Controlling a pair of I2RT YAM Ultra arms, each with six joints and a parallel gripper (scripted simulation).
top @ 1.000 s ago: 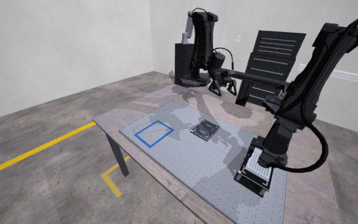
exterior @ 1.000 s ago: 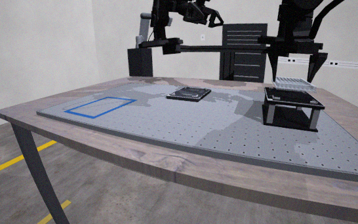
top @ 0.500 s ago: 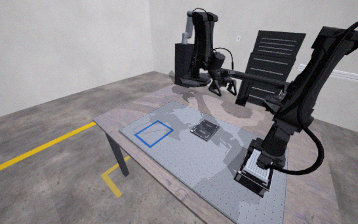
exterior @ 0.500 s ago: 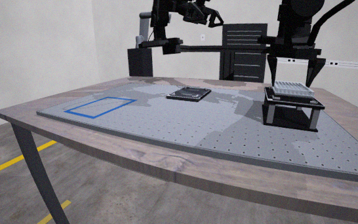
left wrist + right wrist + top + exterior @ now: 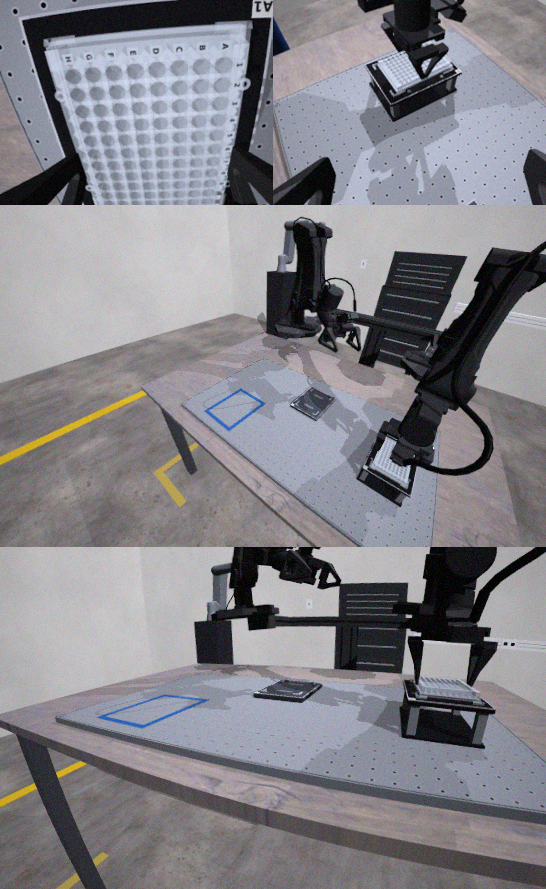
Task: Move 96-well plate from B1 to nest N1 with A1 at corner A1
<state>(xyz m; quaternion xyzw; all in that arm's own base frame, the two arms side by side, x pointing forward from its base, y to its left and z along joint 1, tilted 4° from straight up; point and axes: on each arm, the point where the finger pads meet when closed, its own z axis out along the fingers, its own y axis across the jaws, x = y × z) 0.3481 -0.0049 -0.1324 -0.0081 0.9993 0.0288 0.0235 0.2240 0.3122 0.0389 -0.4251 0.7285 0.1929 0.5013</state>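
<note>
My left hand is 10 mm above the white 96-well plate.
</note>
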